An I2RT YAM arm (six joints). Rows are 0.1 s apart.
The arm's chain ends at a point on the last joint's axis. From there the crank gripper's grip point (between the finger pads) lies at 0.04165 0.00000 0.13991 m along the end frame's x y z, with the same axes.
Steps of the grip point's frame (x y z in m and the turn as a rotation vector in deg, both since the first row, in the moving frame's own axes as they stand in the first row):
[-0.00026 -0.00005 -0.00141 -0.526 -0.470 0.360]
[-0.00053 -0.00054 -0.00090 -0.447 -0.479 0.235]
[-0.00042 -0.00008 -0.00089 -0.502 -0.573 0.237]
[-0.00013 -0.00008 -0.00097 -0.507 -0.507 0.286]
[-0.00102 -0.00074 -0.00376 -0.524 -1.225 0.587]
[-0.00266 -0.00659 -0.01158 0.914 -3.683 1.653]
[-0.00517 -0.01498 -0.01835 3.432 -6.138 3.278]
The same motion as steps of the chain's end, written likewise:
[0.00089 -0.00159 -0.00174 -0.526 -0.470 0.360]
[0.00064 -0.00180 -0.00124 -0.447 -0.479 0.235]
[0.00098 -0.00148 -0.00129 -0.502 -0.573 0.237]
[0.00111 -0.00152 -0.00133 -0.507 -0.507 0.286]
[0.00199 -0.00243 -0.00461 -0.524 -1.225 0.587]
[0.00640 -0.00541 -0.01396 0.914 -3.683 1.653]
[0.00984 -0.00844 -0.02182 3.432 -6.138 3.278]

